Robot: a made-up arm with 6 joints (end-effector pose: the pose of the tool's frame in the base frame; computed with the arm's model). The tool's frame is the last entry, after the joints.
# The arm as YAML. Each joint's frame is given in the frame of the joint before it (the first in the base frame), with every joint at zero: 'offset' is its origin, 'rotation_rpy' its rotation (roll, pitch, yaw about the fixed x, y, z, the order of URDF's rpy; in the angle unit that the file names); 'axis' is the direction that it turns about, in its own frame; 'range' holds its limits. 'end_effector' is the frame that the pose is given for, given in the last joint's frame.
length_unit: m
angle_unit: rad
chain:
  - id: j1
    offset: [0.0, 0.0, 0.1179]
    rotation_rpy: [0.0, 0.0, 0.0]
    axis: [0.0, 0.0, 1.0]
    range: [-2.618, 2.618]
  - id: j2
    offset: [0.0, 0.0, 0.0]
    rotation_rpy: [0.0, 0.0, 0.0]
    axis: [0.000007, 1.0, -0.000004]
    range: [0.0, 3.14]
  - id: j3
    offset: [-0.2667, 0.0, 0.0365]
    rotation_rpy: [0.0, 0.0, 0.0]
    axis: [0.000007, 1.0, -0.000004]
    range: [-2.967, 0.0]
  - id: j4
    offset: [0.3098, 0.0, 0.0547]
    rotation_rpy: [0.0, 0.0, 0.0]
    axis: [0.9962, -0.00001, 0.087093]
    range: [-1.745, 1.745]
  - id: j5
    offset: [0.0, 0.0, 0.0]
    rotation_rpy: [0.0, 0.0, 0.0]
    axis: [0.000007, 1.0, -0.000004]
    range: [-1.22, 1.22]
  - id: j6
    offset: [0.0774, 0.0, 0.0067]
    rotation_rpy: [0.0, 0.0, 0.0]
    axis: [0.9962, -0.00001, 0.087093]
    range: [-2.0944, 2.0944]
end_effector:
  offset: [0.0, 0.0, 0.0]
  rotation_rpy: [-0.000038, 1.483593, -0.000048]
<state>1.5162 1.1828 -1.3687 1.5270 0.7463 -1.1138</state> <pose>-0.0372 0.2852 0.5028 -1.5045 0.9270 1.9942</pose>
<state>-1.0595 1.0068 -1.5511 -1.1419 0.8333 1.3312</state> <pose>0.0430 -0.1837 0.5815 1.3815 0.6158 -1.0725</pose>
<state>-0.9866 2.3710 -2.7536 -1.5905 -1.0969 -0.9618</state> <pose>0.3422 -0.3924 0.4588 -1.8532 0.0272 -2.2191</pose>
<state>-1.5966 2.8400 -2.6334 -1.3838 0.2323 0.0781</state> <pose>-0.0345 -0.6539 0.1399 -0.5769 -2.3081 2.0277</pose>
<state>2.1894 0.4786 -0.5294 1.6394 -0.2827 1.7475</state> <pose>-0.0757 0.1435 0.3523 -1.0355 -1.0925 -0.7750</pose>
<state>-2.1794 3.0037 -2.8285 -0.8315 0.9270 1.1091</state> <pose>-0.3959 -0.4877 0.0724 2.7485 0.2462 -1.4003</pose>
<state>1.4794 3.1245 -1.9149 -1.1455 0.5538 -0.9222</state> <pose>0.0774 0.4361 -0.2513 -2.9439 -0.4308 -0.8097</pose>
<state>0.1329 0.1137 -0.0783 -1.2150 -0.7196 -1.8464</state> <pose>0.1009 0.0619 0.2489 -1.4522 -0.6716 -1.9434</pose>
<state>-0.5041 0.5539 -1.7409 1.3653 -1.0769 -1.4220</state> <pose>-0.1592 0.0114 0.6363 1.0456 -0.1867 -0.6636</pose>
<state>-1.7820 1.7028 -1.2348 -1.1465 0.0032 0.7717</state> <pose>-0.0935 -0.4346 0.2575 1.4509 1.7066 -1.3356</pose>
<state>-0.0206 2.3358 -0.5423 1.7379 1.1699 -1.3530</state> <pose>0.2051 0.0663 -0.0608 -0.6187 -2.4567 -1.6327</pose>
